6 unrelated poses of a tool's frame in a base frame.
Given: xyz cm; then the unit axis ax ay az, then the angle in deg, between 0 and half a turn.
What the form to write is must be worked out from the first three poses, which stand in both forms.
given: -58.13 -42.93 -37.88 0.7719 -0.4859 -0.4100 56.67
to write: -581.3 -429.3 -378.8 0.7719 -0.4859 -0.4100 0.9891
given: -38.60 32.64 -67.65 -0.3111 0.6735 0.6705 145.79
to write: -386.0 326.4 -676.5 -0.3111 0.6735 0.6705 2.5445
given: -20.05 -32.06 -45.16 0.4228 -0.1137 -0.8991 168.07
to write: -200.5 -320.6 -451.6 0.4228 -0.1137 -0.8991 2.9334
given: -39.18 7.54 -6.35 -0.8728 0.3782 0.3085 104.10
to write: -391.8 75.4 -63.5 -0.8728 0.3782 0.3085 1.8169
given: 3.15 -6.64 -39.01 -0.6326 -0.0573 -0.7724 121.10
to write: 31.5 -66.4 -390.1 -0.6326 -0.0573 -0.7724 2.1136
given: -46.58 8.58 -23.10 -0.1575 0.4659 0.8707 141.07
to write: -465.8 85.8 -231.0 -0.1575 0.4659 0.8707 2.4621
